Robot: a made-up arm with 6 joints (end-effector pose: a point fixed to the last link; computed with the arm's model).
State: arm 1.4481 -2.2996 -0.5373 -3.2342 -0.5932 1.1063
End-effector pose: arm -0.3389 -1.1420 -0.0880 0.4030 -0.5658 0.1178 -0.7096
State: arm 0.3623 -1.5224 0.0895 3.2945 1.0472 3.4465
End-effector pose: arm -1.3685 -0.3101 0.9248 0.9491 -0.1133 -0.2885 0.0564
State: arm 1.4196 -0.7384 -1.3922 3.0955 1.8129 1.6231
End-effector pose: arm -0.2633 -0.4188 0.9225 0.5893 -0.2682 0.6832 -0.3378
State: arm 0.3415 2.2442 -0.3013 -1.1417 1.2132 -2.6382
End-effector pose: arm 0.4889 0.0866 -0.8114 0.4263 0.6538 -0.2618 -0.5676
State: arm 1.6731 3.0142 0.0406 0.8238 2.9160 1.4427
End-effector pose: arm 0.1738 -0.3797 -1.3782 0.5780 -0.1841 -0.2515 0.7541
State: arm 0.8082 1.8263 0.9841 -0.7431 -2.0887 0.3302
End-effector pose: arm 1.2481 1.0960 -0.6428 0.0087 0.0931 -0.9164 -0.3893
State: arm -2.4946 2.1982 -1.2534 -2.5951 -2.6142 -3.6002
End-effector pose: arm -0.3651 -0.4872 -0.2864 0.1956 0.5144 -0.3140 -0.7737
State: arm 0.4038 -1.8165 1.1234 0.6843 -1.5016 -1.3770
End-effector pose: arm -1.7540 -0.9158 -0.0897 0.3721 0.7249 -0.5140 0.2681
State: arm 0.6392 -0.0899 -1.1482 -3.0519 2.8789 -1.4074
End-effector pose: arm 0.0081 0.2510 1.1052 0.4711 -0.0675 -0.6785 -0.5596
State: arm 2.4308 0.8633 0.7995 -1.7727 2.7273 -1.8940
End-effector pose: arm -1.2788 1.0487 0.9269 0.0574 -0.9866 0.1524 0.0024
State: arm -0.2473 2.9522 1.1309 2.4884 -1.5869 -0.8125
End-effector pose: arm 0.2604 0.0959 -1.7370 0.3271 -0.8328 0.4419 -0.0647
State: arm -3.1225 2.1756 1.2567 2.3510 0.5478 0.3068
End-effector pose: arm -1.6247 -0.1699 -0.9394 0.6239 -0.0312 0.7352 -0.2633
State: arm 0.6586 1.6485 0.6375 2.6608 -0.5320 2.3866
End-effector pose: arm 1.3094 1.2346 -0.3222 0.8478 0.4298 0.3085 0.0369
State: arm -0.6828 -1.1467 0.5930 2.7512 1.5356 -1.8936
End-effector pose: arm -1.0086 1.0556 1.4099 0.7722 -0.6122 0.0115 -0.1697
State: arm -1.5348 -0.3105 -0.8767 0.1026 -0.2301 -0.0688
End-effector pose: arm -0.1928 -0.1023 1.2727 0.6601 0.2553 0.2918 -0.6434
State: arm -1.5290 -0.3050 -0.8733 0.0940 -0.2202 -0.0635
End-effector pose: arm -0.1921 -0.1092 1.2725 0.6635 0.2534 0.2887 -0.6420
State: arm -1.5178 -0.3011 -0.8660 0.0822 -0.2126 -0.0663
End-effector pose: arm -0.1908 -0.1163 1.2740 0.6678 0.2535 0.2815 -0.6407
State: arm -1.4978 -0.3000 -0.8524 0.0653 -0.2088 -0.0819
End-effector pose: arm -0.1885 -0.1237 1.2781 0.6735 0.2570 0.2679 -0.6392
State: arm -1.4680 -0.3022 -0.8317 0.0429 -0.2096 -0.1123
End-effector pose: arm -0.1848 -0.1310 1.2854 0.6807 0.2648 0.2470 -0.6368
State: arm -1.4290 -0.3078 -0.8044 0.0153 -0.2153 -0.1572
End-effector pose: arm -0.1797 -0.1376 1.2958 0.6891 0.2776 0.2192 -0.6325
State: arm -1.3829 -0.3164 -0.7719 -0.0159 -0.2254 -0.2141
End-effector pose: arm -0.1737 -0.1430 1.3088 0.6980 0.2953 0.1864 -0.6252
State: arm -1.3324 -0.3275 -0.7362 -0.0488 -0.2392 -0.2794
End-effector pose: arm -0.1673 -0.1464 1.3236 0.7065 0.3172 0.1511 -0.6143
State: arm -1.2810 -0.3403 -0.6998 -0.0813 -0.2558 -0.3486
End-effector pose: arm -0.1613 -0.1474 1.3392 0.7137 0.3423 0.1161 -0.6000
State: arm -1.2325 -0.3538 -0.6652 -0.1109 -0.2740 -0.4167
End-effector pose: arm -0.1565 -0.1462 1.3545 0.7189 0.3684 0.0842 -0.5834
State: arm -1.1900 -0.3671 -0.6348 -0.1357 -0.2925 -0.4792
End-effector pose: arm -0.1534 -0.1430 1.3683 0.7218 0.3933 0.0576 -0.5666
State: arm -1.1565 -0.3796 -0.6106 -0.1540 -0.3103 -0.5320
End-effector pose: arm -0.1523 -0.1382 1.3798 0.7226 0.4146 0.0375 -0.5518
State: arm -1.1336 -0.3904 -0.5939 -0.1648 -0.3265 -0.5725
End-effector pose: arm -0.1531 -0.1324 1.3881 0.7219 0.4308 0.0243 -0.5410
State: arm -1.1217 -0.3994 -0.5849 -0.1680 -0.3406 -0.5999
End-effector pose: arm -0.1553 -0.1260 1.3933 0.7201 0.4411 0.0175 -0.5354
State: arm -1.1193 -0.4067 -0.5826 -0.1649 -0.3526 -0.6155
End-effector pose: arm -0.1585 -0.1193 1.3955 0.7177 0.4461 0.0159 -0.5345
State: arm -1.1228 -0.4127 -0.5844 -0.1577 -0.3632 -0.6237
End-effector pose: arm -0.1621 -0.1127 1.3960 0.7150 0.4476 0.0174 -0.5367
